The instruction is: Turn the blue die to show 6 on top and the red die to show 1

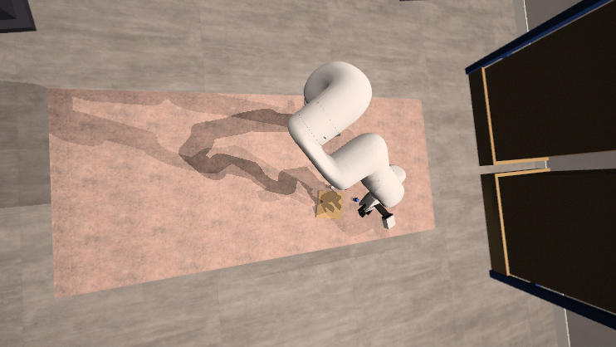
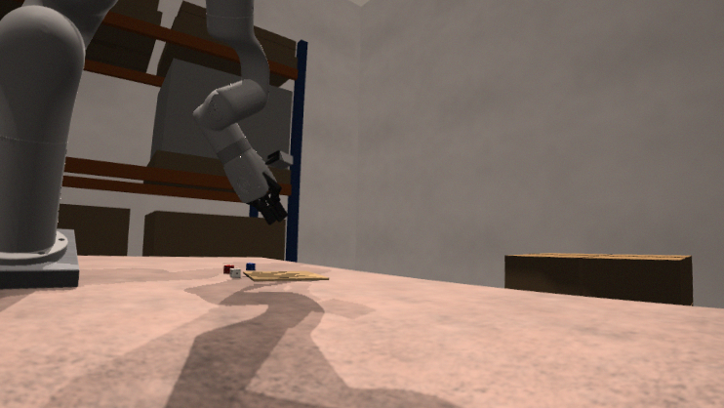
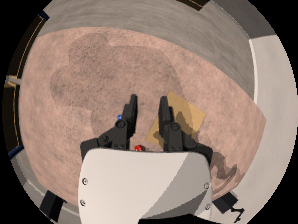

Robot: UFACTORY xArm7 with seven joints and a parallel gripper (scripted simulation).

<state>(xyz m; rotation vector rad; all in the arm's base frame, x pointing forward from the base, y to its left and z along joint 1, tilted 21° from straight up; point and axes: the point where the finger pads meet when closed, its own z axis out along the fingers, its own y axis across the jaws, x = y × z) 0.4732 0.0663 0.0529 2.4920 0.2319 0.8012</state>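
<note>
Now: hand 130 mm above the blue die, 40 mm to the right of it and 30 mm past it. The rest, counted from my hand: tan mat 130 mm below, 110 mm to the right, 50 mm behind; then red die 130 mm below, 110 mm behind; then white die 140 mm behind, 130 mm below, 80 mm to the right.
</note>
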